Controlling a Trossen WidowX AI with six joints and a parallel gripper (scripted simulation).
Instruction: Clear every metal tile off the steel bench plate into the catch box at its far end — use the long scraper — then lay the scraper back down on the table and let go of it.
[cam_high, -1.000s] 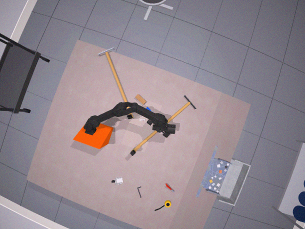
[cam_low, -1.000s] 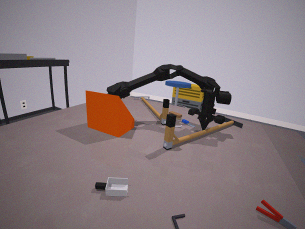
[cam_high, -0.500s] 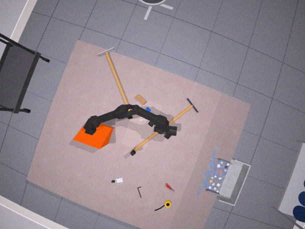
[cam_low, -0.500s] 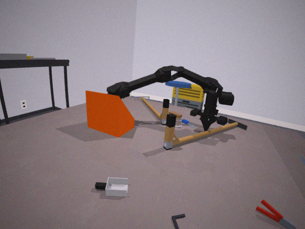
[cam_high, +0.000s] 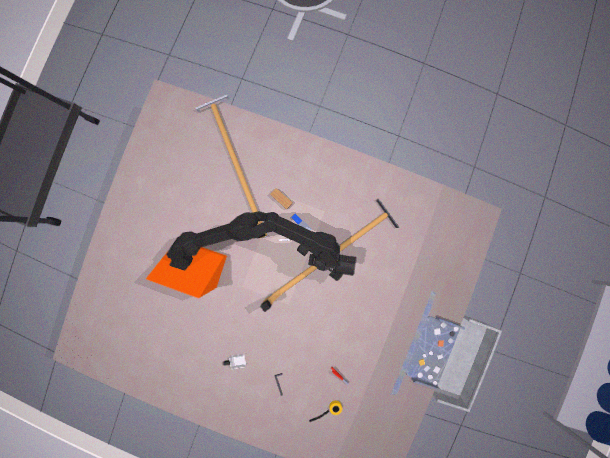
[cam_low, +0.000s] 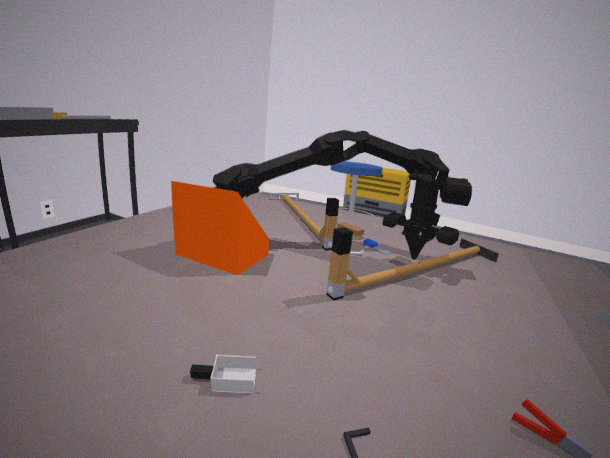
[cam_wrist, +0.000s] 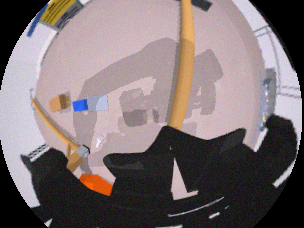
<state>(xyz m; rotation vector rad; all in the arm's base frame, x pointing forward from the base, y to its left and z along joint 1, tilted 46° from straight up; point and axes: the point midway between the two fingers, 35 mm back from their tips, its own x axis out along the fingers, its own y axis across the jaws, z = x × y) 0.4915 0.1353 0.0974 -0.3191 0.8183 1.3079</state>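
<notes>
Right now the long scraper is 30 mm ahead of my gripper tip, 10 mm to the left of it and 30 mm above it. The rest, counted from my gripper tip: wooden block: 210 mm behind, 170 mm to the left, 20 mm below; blue tool: 110 mm behind, 100 mm to the left, 30 mm below; wooden scraper: 420 mm behind, 240 mm to the left, 30 mm above.
</notes>
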